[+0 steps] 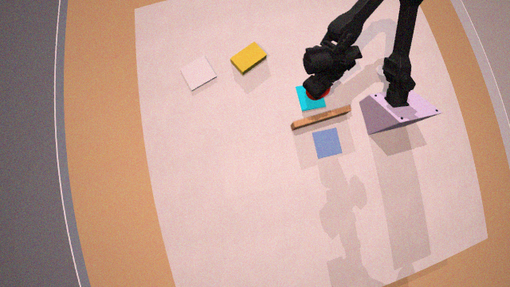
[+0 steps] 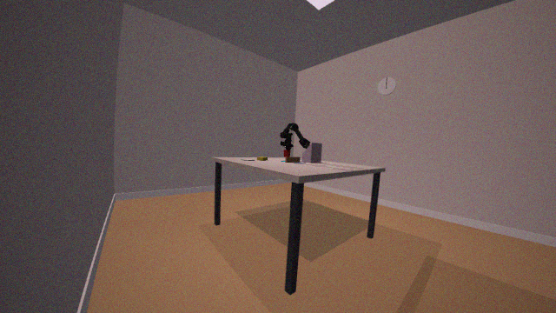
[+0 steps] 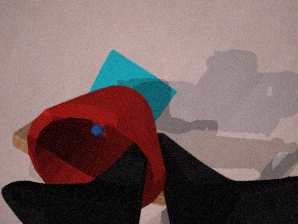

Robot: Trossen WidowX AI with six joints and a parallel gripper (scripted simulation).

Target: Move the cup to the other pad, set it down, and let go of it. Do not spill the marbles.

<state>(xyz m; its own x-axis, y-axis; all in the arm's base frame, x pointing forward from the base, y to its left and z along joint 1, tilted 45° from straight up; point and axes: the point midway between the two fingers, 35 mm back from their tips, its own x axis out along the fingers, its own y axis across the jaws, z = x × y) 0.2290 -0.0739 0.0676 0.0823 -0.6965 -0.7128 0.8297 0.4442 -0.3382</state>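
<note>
Now: the cyan pad 20 mm ahead of my gripper tip, 20 mm to the left of it and 90 mm below it. The rest, counted from my gripper tip: red cup (30 mm ahead, 20 mm to the left); then blue pad (10 mm behind, 190 mm to the left, 90 mm below); then wooden bar (10 mm ahead, 100 mm to the left, 70 mm below).
</note>
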